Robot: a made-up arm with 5 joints. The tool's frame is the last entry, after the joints.
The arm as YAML. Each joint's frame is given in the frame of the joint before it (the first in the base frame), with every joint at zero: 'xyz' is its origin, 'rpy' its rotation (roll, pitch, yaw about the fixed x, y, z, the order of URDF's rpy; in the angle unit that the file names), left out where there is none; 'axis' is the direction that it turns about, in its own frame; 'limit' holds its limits. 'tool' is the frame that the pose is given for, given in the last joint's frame.
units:
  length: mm
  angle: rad
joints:
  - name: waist
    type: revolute
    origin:
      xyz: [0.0, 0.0, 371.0]
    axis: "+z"
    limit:
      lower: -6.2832
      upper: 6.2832
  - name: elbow
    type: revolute
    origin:
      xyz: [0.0, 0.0, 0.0]
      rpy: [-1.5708, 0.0, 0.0]
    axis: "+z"
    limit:
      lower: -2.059
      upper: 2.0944
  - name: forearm
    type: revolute
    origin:
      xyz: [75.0, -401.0, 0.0]
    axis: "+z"
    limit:
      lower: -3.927
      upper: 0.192
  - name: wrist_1
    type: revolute
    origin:
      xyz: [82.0, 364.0, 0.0]
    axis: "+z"
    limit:
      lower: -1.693
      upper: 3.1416
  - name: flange
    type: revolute
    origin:
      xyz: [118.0, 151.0, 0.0]
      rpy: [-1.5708, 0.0, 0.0]
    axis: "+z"
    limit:
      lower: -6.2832
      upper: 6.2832
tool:
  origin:
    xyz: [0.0, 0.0, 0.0]
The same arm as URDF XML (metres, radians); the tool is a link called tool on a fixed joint. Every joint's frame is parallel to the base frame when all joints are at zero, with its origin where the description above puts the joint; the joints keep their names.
<robot name="arm">
  <link name="base"/>
  <link name="link1"/>
  <link name="link2"/>
  <link name="link3"/>
  <link name="link4"/>
  <link name="link5"/>
  <link name="tool"/>
  <joint name="waist" type="revolute">
    <parent link="base"/>
    <child link="link1"/>
    <origin xyz="0.0000 0.0000 0.3710" rpy="0.0000 0.0000 0.0000"/>
    <axis xyz="0 0 1"/>
    <limit lower="-6.2832" upper="6.2832"/>
  </joint>
  <joint name="elbow" type="revolute">
    <parent link="link1"/>
    <child link="link2"/>
    <origin xyz="0.0000 0.0000 0.0000" rpy="0.0000 0.0000 0.0000"/>
    <axis xyz="0 1 0"/>
    <limit lower="-2.0590" upper="2.0944"/>
  </joint>
  <joint name="forearm" type="revolute">
    <parent link="link2"/>
    <child link="link3"/>
    <origin xyz="0.0750 0.0000 0.4010" rpy="0.0000 0.0000 0.0000"/>
    <axis xyz="0 1 0"/>
    <limit lower="-3.9270" upper="0.1920"/>
  </joint>
  <joint name="wrist_1" type="revolute">
    <parent link="link3"/>
    <child link="link4"/>
    <origin xyz="0.0820 0.0000 -0.3640" rpy="0.0000 0.0000 0.0000"/>
    <axis xyz="0 1 0"/>
    <limit lower="-1.6930" upper="3.1416"/>
  </joint>
  <joint name="flange" type="revolute">
    <parent link="link4"/>
    <child link="link5"/>
    <origin xyz="0.1180 0.0000 -0.1510" rpy="0.0000 0.0000 0.0000"/>
    <axis xyz="0 0 -1"/>
    <limit lower="-6.2832" upper="6.2832"/>
  </joint>
  <joint name="tool_fixed" type="fixed">
    <parent link="link5"/>
    <child link="tool"/>
    <origin xyz="0.0000 0.0000 0.0000" rpy="3.1416 0.0000 0.0000"/>
  </joint>
</robot>

